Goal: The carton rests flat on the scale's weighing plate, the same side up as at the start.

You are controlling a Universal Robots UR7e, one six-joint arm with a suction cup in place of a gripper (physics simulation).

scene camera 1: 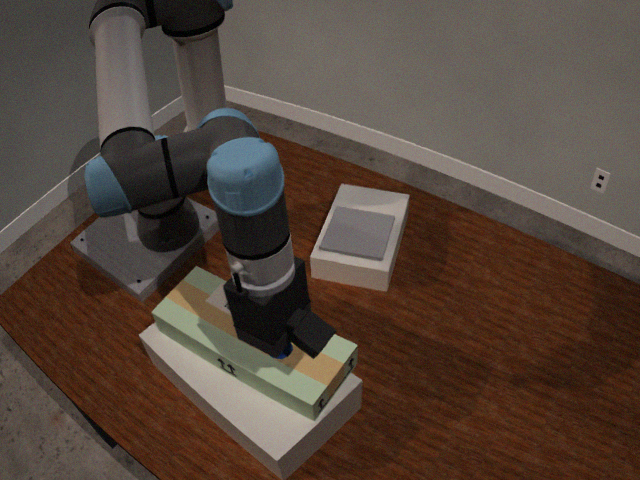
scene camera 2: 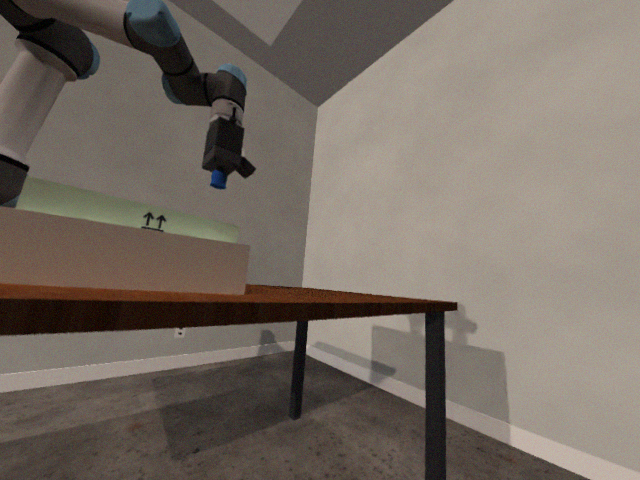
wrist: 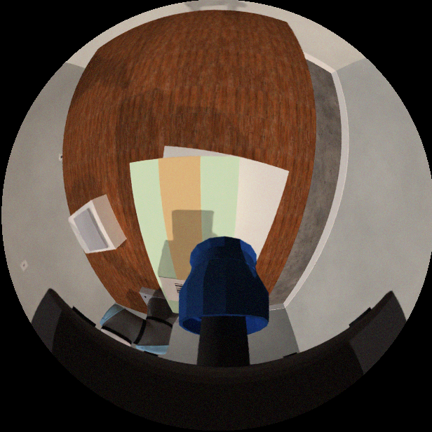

Labels:
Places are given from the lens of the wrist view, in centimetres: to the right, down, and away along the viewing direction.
my suction cup point(wrist: 223, 281): 0, 2, 3
white block point(wrist: 260, 186): 7, -4, 19
scale point(wrist: 95, 226): -34, 3, 25
The marked spots on the scale and the white block are 42 cm apart.

